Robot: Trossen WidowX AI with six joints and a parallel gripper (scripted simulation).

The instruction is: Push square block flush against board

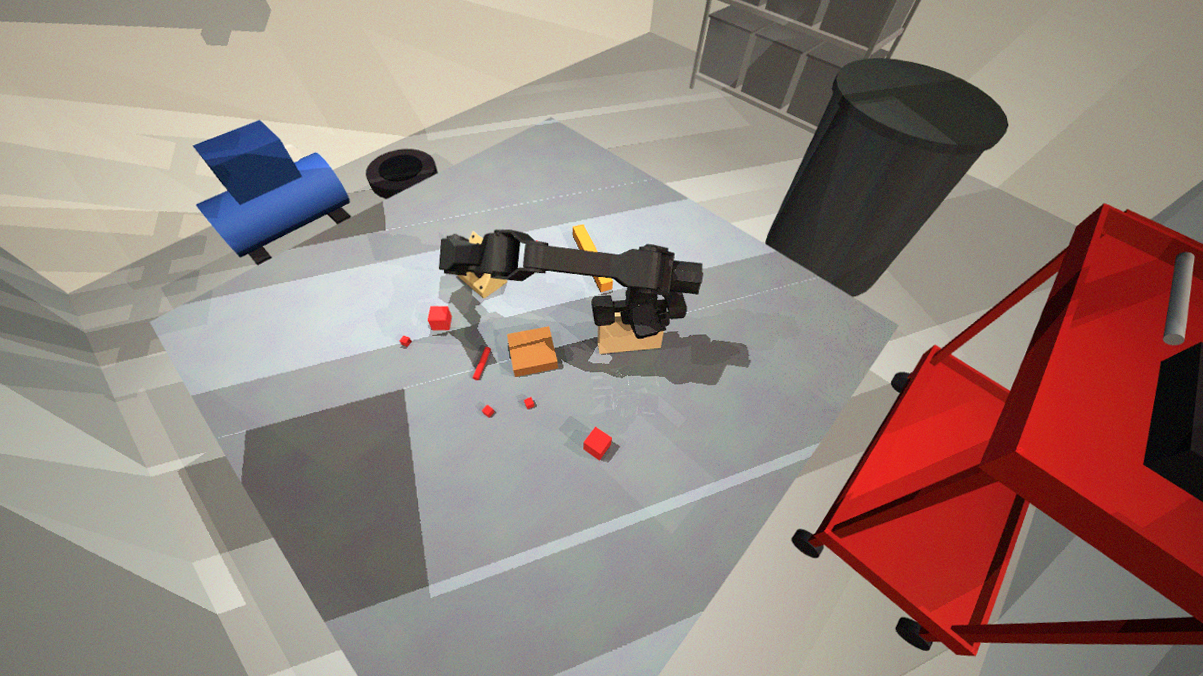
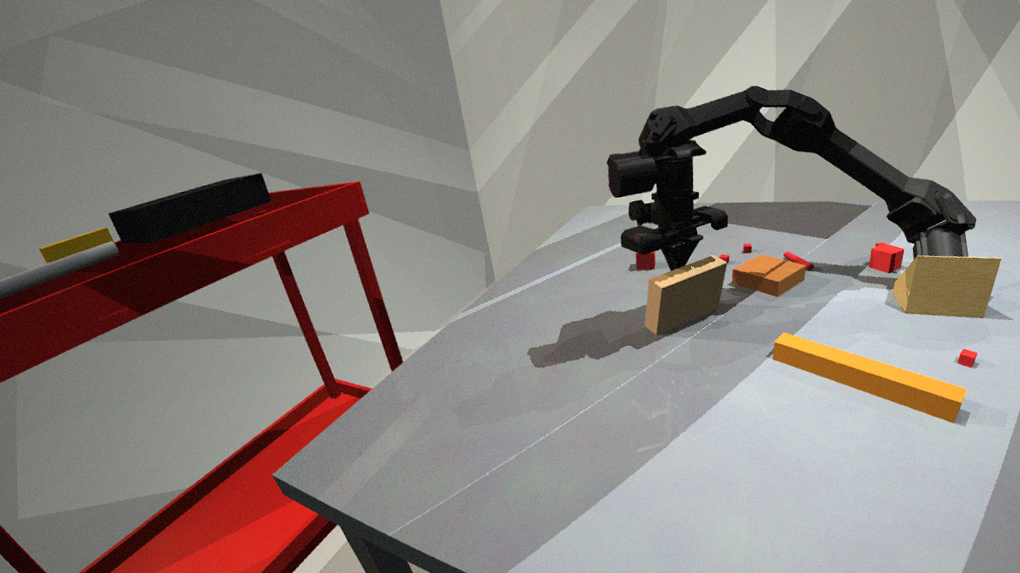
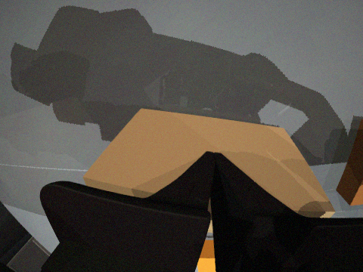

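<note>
The board lies 3 cm below my gripper tip, 2 cm behind it and 1 cm to the left of it. Round my gripper tip: red stick 28 cm to the right, 19 cm behind, 7 cm below; then orange bar 27 cm behind, 12 cm to the left, 7 cm below; then square block 18 cm to the right, 14 cm behind, 7 cm below.
</note>
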